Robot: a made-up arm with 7 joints.
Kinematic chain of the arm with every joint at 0, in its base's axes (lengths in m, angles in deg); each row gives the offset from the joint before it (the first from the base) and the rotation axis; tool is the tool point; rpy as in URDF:
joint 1: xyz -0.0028 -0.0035 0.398 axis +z
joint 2: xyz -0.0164 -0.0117 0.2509 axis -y
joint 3: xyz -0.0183 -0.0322 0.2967 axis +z
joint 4: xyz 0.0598 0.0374 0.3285 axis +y
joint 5: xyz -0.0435 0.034 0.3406 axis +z
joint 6: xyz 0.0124 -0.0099 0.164 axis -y
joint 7: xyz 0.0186 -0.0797 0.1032 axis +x
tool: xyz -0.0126 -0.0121 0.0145 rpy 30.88 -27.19 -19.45
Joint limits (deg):
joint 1: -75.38..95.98
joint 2: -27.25..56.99
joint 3: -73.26..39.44
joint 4: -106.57..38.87
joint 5: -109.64..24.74
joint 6: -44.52..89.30
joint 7: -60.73..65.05
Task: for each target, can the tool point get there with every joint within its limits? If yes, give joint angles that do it. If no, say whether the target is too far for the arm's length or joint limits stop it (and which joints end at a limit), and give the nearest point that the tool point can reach.
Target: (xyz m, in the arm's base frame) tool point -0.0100 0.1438 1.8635
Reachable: yes | joints 1.29 -4.44 -34.99 -8.97 -94.97 29.10 -46.08
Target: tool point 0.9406 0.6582 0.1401
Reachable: no: joint limits stop it (at a limit: joint 1, joint 2, joint 5) | nearest point 0.2887 0.5643 0.6175 | short by 0.813 m
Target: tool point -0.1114 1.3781 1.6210
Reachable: no: too far | nearest point -0.1226 1.0345 1.3833 | short by 0.418 m
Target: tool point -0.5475 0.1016 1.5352
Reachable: yes | joints 34.23 8.15 -53.83 -46.55 -76.92 24.82 29.46
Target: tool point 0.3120 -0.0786 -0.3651
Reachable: no: joint limits stop it (at a limit: joint 1, joint 2, joint 4, joint 5) | nearest point 0.2363 -0.5184 0.4010 | short by 0.887 m
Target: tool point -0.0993 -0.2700 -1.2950
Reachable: no: too far | nearest point -0.1951 -0.5345 0.3785 | short by 1.697 m
